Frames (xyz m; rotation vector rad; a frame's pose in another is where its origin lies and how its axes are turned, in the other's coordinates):
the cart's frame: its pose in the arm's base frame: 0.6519 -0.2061 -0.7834 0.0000 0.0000 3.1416
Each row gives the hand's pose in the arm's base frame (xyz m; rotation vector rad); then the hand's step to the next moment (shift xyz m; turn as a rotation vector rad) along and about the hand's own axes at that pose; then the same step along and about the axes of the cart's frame.
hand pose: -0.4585 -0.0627 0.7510 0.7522 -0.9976 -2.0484
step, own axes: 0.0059 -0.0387 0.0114 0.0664 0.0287 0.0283
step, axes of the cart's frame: 0.0254 -0.0168 -0.0271 0.0486 0.0544 0.0265
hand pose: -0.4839 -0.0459 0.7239 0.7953 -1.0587 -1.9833
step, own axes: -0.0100 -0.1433 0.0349 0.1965 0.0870 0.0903
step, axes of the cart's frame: 0.0672 -0.0779 -0.1061 0.1485 0.1592 0.0834
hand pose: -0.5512 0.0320 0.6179 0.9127 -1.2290 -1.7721
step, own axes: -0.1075 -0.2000 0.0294 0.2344 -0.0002 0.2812
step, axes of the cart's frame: 0.0177 -0.1531 -0.1693 0.3495 0.0976 0.0480
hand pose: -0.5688 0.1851 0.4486 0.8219 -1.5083 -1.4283
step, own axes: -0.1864 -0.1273 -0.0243 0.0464 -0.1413 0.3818
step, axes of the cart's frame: -0.0831 -0.1434 -0.1551 0.3811 -0.0965 -0.1153
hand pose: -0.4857 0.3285 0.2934 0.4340 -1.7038 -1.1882
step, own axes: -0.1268 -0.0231 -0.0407 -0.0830 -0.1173 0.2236
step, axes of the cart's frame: -0.0880 -0.0608 -0.0826 0.1804 -0.1208 -0.1534
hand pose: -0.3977 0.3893 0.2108 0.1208 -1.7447 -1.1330
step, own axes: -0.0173 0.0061 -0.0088 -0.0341 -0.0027 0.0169
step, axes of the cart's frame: -0.0177 -0.0073 -0.0069 -0.0024 -0.0277 -0.0261
